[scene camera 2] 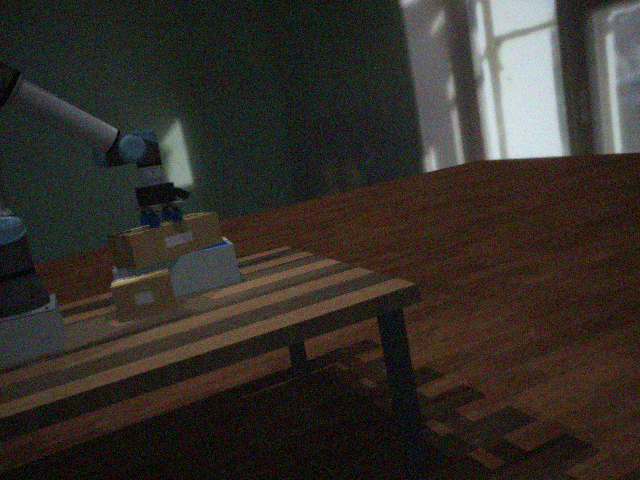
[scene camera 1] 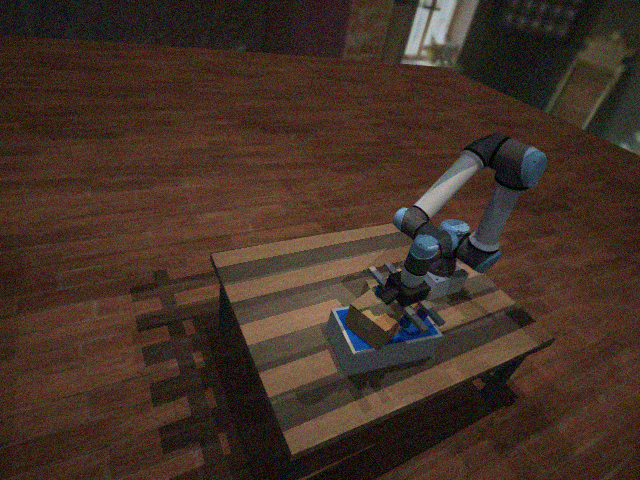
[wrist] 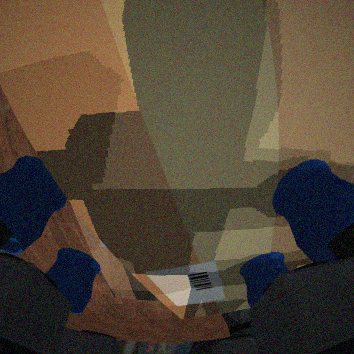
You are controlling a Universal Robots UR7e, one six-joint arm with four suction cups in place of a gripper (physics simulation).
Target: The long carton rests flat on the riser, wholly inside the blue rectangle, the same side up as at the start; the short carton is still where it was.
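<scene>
The long carton lies on the grey riser, slanted across the blue rectangle. One end reaches close to the rectangle's pale border. In the wrist view a barcode label shows on its top. My gripper hangs just over the carton's top with suction off. Its blue suction cups frame the carton, and I cannot tell whether they touch it. The short carton stands on the table beside the riser, apart from the gripper.
The striped wooden table carries the riser and the arm's base. Two grey bars stick out from the tool over the riser. The table's edges drop to a wooden floor.
</scene>
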